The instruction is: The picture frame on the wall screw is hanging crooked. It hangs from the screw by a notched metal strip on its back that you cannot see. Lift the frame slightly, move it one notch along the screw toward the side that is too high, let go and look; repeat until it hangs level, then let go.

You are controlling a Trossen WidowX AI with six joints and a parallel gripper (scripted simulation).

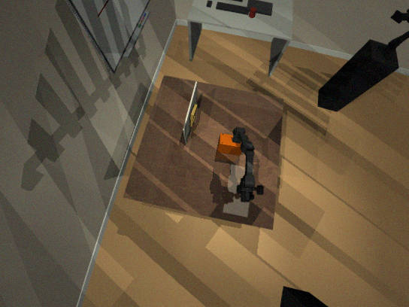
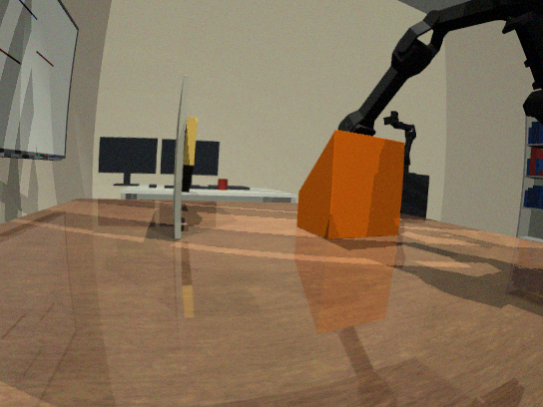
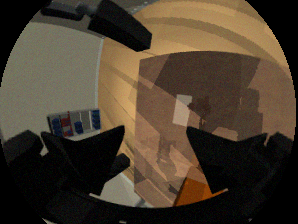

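The picture frame is 62 cm ahead of my gripper tip, 53 cm to the right of it and 9 cm below it. Round my gripper tip: wall panel 63 cm ahead, 55 cm to the right, 10 cm below.
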